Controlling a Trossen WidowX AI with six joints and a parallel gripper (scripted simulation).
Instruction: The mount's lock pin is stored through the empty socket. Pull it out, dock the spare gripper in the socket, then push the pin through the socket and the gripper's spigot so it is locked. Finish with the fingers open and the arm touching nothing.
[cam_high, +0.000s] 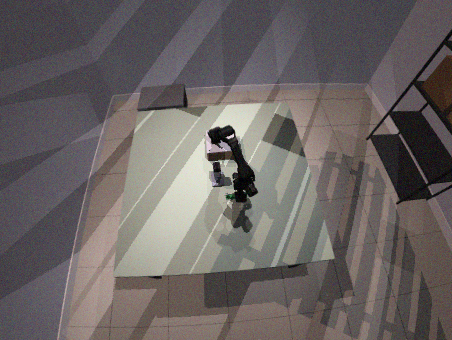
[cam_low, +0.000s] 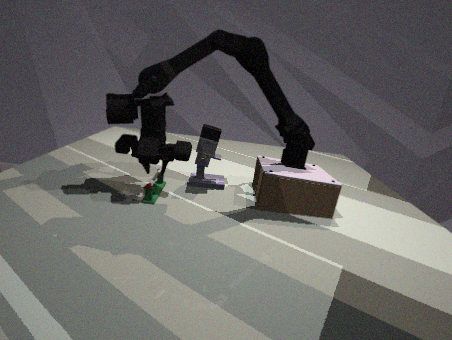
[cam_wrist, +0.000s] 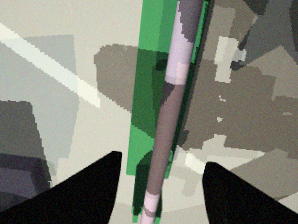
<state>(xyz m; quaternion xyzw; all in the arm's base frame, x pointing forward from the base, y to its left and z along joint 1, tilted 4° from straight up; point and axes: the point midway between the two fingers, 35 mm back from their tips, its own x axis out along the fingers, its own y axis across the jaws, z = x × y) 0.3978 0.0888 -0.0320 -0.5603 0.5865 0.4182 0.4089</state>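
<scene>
Right now my gripper tip is 10 mm to the right of the green cradle and 30 mm above it. The rest, counted from my gripper tip: socket (130 mm behind, 100 mm to the right); then spare gripper (130 mm behind, 100 mm to the right, 70 mm above).
</scene>
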